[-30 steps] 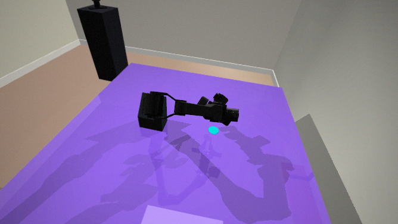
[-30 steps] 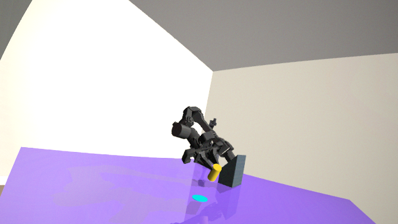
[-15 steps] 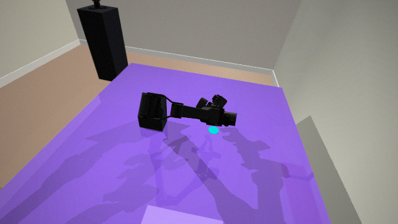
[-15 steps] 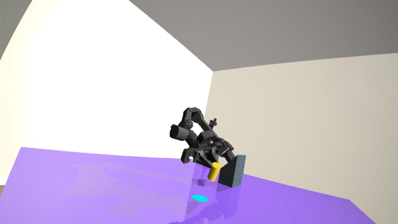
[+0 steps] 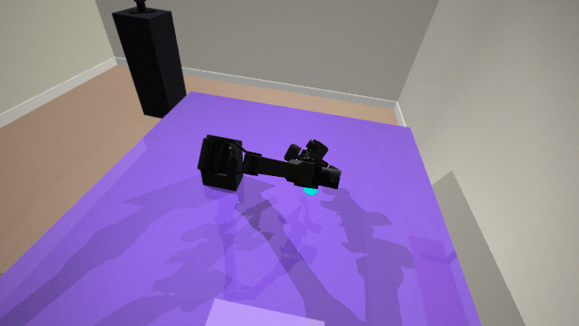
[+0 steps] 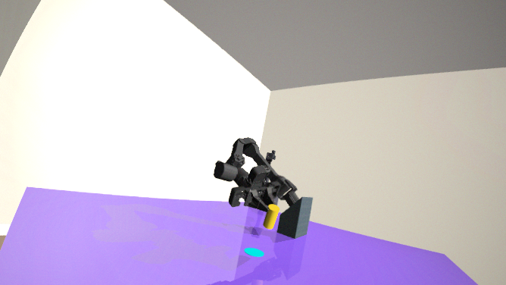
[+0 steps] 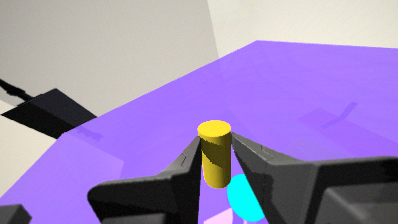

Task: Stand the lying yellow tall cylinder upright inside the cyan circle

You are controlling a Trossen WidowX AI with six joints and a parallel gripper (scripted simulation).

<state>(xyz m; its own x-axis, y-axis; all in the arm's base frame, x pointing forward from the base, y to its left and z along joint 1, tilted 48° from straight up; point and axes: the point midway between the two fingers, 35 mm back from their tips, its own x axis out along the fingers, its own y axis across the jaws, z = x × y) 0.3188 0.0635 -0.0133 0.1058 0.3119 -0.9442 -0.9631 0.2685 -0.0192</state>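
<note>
Now: the cyan circle 1 cm ahead of my gripper tip, 3 cm to the right of it and 14 cm below it. Round my gripper tip: yellow tall cylinder 1 cm behind, 2 cm below.
</note>
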